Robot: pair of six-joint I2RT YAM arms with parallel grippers.
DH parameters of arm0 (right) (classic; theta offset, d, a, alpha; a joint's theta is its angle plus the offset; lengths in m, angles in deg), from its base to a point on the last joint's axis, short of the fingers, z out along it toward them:
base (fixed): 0 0 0 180
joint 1: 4 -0.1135 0.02 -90
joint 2: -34.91 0 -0.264 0
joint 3: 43.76 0 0.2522 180
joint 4: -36.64 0 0.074 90
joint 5: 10.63 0 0 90
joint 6: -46.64 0.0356 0 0
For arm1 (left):
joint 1: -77.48 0.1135 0.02 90
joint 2: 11.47 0 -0.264 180
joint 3: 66.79 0 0.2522 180
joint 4: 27.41 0 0.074 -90
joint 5: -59.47 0 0 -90
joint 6: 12.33 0.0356 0 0
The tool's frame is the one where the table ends.
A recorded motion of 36 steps. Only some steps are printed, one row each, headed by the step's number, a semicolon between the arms.
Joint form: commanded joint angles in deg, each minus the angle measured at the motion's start. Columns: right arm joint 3, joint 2, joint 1, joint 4, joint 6, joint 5; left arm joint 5, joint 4, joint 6, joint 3, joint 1, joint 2.
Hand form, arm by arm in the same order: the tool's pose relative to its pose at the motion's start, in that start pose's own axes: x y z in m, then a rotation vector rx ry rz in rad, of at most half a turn. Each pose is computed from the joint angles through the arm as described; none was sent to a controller.
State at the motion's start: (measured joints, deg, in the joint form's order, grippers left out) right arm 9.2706 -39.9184 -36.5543 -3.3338 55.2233 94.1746; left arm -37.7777 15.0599 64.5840 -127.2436 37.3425 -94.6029
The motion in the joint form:
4: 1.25 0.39 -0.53 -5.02 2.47 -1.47; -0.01 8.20 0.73 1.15 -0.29 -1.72
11: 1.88 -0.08 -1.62 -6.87 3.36 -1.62; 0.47 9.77 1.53 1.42 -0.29 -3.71
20: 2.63 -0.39 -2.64 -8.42 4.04 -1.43; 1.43 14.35 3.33 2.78 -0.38 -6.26
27: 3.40 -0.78 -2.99 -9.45 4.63 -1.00; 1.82 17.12 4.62 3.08 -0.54 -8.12
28: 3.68 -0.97 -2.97 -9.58 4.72 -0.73; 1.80 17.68 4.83 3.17 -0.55 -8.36
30: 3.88 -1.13 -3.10 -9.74 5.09 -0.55; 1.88 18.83 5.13 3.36 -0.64 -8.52
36: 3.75 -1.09 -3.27 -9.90 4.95 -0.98; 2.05 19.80 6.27 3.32 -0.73 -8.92
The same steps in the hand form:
4: 0.0039 0.0179 0.0025 -0.1148 0.0026 0.0181; 0.0012 -0.0016 -0.0013 0.0251 -0.0892 0.0226
11: 0.0091 0.0215 0.0057 -0.1474 0.0246 0.0325; 0.0115 0.0013 0.0004 0.0138 -0.0795 0.0347
20: 0.0145 0.0260 0.0086 -0.1785 0.0512 0.0429; 0.0246 0.0042 -0.0016 -0.0001 -0.0943 0.0661
27: 0.0165 0.0296 0.0112 -0.1999 0.0693 0.0492; 0.0322 0.0052 -0.0011 -0.0034 -0.1056 0.0883
28: 0.0164 0.0303 0.0121 -0.2026 0.0744 0.0493; 0.0330 0.0053 -0.0013 -0.0023 -0.1095 0.0924
30: 0.0171 0.0307 0.0130 -0.2048 0.0809 0.0555; 0.0328 0.0047 -0.0020 0.0000 -0.1232 0.0984
36: 0.0177 0.0304 0.0127 -0.2074 0.0762 0.0548; 0.0333 0.0044 -0.0016 -0.0009 -0.1340 0.1185

